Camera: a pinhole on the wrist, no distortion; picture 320 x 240 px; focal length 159.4 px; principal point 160.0 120.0 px. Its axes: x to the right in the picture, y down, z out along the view. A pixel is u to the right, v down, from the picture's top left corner.
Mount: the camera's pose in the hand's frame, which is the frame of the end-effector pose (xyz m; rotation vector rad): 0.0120 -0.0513 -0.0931 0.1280 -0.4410 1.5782
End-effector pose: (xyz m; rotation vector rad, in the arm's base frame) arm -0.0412 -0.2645 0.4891 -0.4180 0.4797 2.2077
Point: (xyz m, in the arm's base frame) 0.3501 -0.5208 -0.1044
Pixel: behind the camera
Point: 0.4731 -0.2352 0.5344
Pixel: outside the picture
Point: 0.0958 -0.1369 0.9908
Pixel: 211 152
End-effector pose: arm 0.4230 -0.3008 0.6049 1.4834 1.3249 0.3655
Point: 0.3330 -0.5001 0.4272
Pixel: 104 180
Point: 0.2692 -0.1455 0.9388
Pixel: behind the camera
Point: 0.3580 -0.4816 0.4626
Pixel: 126 180
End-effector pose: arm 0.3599 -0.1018 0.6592 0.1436 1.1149 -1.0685
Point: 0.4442 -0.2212 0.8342
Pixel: 211 126
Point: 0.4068 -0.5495 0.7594
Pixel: 145 18
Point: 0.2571 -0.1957 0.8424
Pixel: 109 165
